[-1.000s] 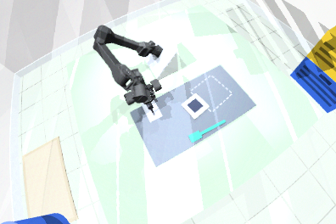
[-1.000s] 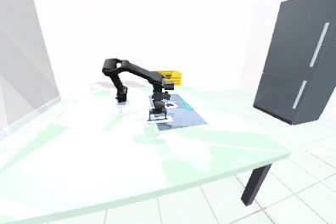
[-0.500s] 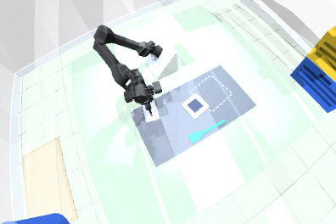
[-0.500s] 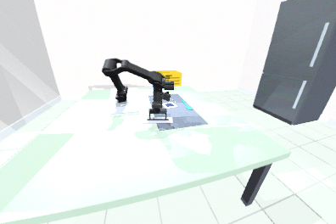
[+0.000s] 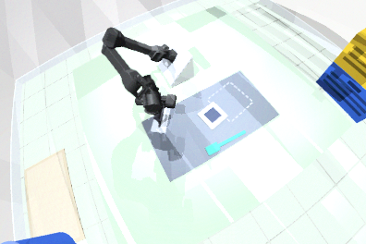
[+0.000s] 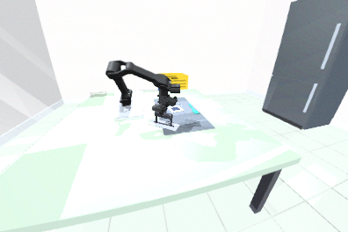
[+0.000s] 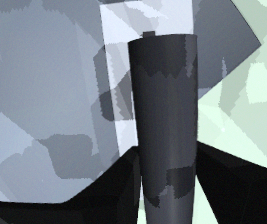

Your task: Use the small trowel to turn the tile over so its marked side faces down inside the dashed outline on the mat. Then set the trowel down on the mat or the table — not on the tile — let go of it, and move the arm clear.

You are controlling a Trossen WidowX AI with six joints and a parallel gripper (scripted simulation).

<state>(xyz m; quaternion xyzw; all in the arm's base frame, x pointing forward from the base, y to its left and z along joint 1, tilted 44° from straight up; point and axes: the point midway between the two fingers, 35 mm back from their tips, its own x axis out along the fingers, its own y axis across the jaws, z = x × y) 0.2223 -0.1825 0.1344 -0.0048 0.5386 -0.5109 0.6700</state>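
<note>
My gripper tip is now 170 mm short of the mat, 190 mm to the right of it and 80 mm above it. Round my gripper tip: teal trowel (310 mm ahead, 150 mm to the left, 60 mm below); then white tile (160 mm ahead, 200 mm to the left, 60 mm below).
</note>
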